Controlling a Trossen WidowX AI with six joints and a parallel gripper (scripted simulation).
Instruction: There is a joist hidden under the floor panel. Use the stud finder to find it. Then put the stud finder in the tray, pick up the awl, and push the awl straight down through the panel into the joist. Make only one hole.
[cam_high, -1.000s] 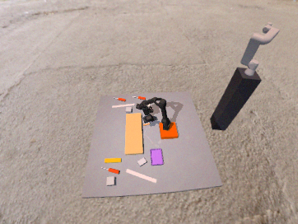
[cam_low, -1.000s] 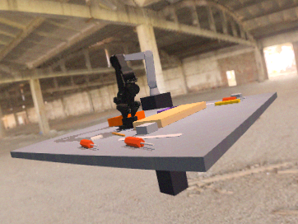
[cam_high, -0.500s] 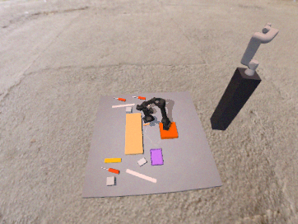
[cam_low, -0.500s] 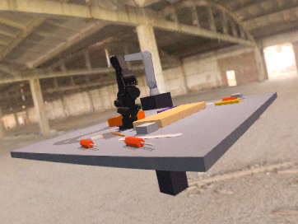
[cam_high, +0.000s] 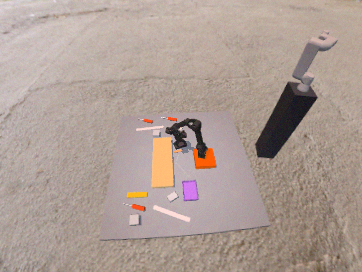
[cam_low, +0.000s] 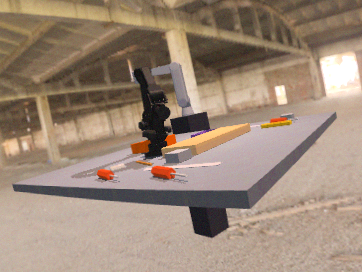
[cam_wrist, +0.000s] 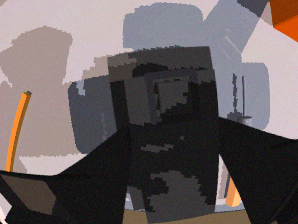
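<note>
My gripper tip is now 1 cm past the awl, 7 cm to the right of it and 2 cm above it. Also, from my gripper tip: purple tray 13 cm behind, 47 cm to the left, 1 cm below; then stud finder 1 cm behind, 2 cm above; then yellow bar 30 cm ahead, 57 cm to the left, 2 cm below.
</note>
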